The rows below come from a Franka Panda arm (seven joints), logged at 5 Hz.
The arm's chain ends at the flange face. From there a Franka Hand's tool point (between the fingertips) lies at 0.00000 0.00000 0.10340 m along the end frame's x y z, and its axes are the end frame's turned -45 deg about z.
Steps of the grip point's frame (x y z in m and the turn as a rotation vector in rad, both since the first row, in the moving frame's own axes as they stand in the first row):
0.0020 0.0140 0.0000 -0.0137 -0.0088 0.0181
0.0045 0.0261 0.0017 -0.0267 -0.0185 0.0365
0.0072 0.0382 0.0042 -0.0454 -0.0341 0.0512
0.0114 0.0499 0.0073 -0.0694 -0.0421 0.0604
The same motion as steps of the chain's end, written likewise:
0.0110 0.0068 0.0000 -0.0159 0.0035 0.0181
0.0211 0.0120 0.0018 -0.0320 0.0058 0.0365
0.0314 0.0161 0.0044 -0.0562 0.0080 0.0512
0.0416 0.0190 0.0076 -0.0788 0.0193 0.0604

